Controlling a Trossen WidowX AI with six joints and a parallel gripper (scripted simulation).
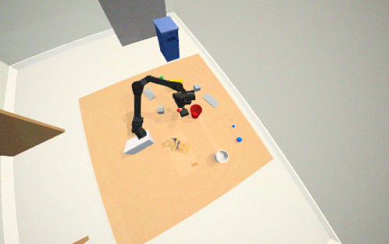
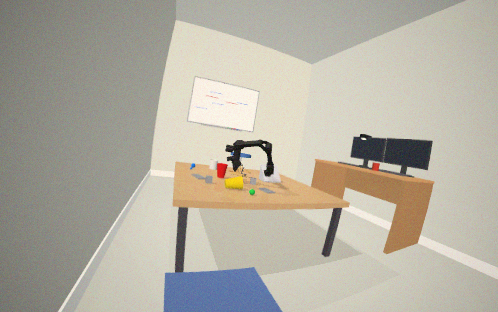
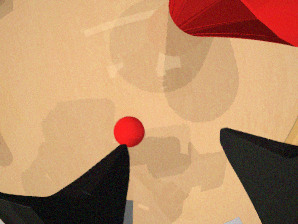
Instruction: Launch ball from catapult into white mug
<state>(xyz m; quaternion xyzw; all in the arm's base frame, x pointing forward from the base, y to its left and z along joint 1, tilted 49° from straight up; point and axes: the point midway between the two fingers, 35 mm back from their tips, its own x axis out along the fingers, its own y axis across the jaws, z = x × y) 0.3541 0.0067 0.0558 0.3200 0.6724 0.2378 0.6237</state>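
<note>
My gripper tip is 6 cm above the red ball, 4 cm to the right of it and 1 cm past it. Also, from my gripper tip: green ball (43 cm to the left, 6 cm below, 1 cm ahead); red cup (9 cm ahead, 7 cm to the right, 5 cm below); tan wooden catapult (21 cm to the right, 16 cm behind, 3 cm below).
</note>
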